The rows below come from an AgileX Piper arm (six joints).
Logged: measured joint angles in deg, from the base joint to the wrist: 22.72 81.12 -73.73 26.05 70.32 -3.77; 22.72 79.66 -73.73 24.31 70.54 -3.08; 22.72 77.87 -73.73 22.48 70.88 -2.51; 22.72 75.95 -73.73 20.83 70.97 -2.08; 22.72 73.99 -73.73 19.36 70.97 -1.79; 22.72 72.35 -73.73 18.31 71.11 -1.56; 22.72 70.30 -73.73 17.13 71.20 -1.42; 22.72 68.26 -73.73 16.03 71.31 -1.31; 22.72 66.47 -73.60 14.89 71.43 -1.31; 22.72 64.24 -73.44 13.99 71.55 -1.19; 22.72 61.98 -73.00 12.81 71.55 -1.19; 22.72 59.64 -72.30 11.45 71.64 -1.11; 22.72 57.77 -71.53 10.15 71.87 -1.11; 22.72 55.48 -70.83 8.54 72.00 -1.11; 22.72 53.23 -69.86 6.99 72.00 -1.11; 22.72 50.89 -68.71 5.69 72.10 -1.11
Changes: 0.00 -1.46 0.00 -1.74 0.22 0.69; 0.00 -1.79 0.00 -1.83 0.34 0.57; 0.00 -1.92 0.00 -1.65 0.09 0.43; 0.00 -1.96 0.00 -1.47 0.00 0.29; 0.00 -1.64 0.00 -1.05 0.14 0.23; 0.00 -2.05 0.00 -1.18 0.09 0.14; 0.00 -2.04 0.00 -1.10 0.11 0.11; 0.00 -1.79 0.13 -1.14 0.12 0.00; 0.00 -2.23 0.16 -0.90 0.12 0.12; 0.00 -2.26 0.44 -1.18 0.00 0.00; 0.00 -2.34 0.70 -1.36 0.09 0.08; 0.00 -1.87 0.77 -1.30 0.23 0.00; 0.00 -2.29 0.70 -1.61 0.13 0.00; 0.00 -2.25 0.97 -1.55 0.00 0.00; 0.00 -2.34 1.15 -1.30 0.10 0.00
